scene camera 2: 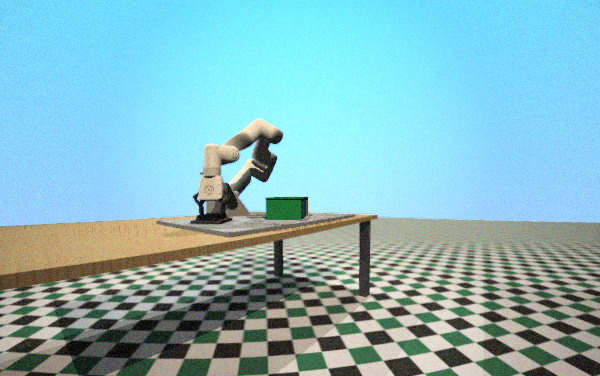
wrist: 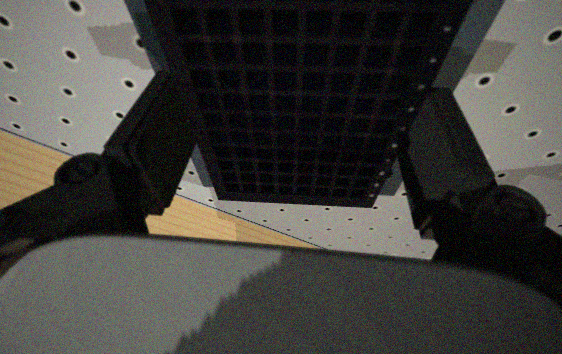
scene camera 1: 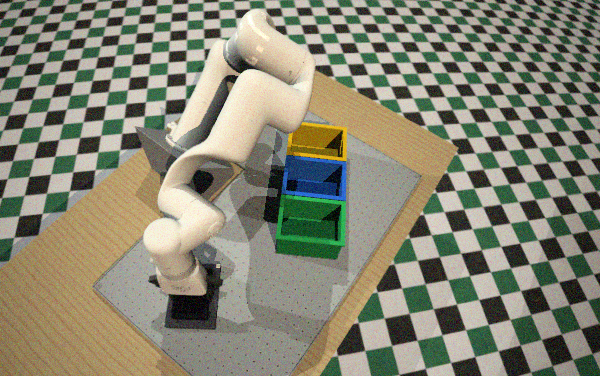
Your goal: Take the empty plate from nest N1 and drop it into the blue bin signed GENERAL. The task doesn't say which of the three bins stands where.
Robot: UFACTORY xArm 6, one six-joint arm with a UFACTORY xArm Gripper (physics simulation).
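Where they show: gripper, between the fingertips: (wrist: 298,112) (scene camera 1: 192,293); arm's base, origin of its link: (scene camera 2: 226,197) (scene camera 1: 186,147).
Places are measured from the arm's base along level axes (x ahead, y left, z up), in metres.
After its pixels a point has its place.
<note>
A black plate (scene camera 1: 190,306) {z -0.068, x 0.318, y -0.287 m} (wrist: 300,107) {z -0.067, x 0.293, y -0.257 m} with a grid of wells lies level at the dark grey nest (scene camera 1: 213,317) {z -0.087, x 0.373, y -0.267 m} (wrist: 465,55) {z -0.087, x 0.331, y -0.212 m} near the mat's left corner in scene camera 1. My gripper (scene camera 1: 189,294) {z -0.072, x 0.297, y -0.262 m} (scene camera 2: 212,215) {z -0.072, x 0.297, y -0.262 m} (wrist: 298,112) {z -0.072, x 0.297, y -0.262 m} points down and is shut on the plate, one finger against each long side. The plate looks low at the nest; whether it touches the nest floor is hidden. The blue bin (scene camera 1: 314,195) {z 0.002, x 0.367, y 0.118 m} stands in the middle of a row of three bins, open at the top. No sign on it is readable.
The green bin (scene camera 1: 310,249) {z -0.052, x 0.444, y 0.013 m} (scene camera 2: 285,209) {z -0.053, x 0.448, y 0.016 m} stands on the near side of the blue bin, the yellow bin (scene camera 1: 312,136) {z -0.045, x 0.216, y 0.309 m} on the far side. All stand on the grey perforated mat (scene camera 1: 280,310) {z -0.099, x 0.481, y -0.145 m} on the wooden table (scene camera 1: 55,280) {z -0.112, x -0.008, y -0.479 m}. The arm's base stands at the back left of the bins.
</note>
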